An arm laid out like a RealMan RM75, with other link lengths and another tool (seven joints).
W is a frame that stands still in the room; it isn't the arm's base.
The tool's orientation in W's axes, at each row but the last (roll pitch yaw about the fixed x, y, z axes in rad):
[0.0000 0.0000 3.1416]
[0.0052 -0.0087 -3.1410]
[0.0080 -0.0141 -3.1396]
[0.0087 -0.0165 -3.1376]
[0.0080 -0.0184 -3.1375]
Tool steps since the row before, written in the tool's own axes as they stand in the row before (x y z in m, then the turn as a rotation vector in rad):
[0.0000 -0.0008 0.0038 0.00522 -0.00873 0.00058]
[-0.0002 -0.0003 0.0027 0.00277 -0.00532 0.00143]
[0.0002 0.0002 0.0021 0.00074 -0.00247 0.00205]
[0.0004 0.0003 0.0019 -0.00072 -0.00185 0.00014]
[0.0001 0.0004 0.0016 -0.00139 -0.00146 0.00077]
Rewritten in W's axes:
[0.0000 0.0008 0.0038 -0.00522 0.00873 0.00058]
[0.0002 0.0003 0.0027 -0.00276 0.00533 0.00143]
[-0.0002 -0.0002 0.0021 -0.00072 0.00248 0.00204]
[-0.0004 -0.0003 0.0019 0.00071 0.00185 0.00011]
[-0.0001 -0.0004 0.0016 0.00140 0.00147 0.00073]

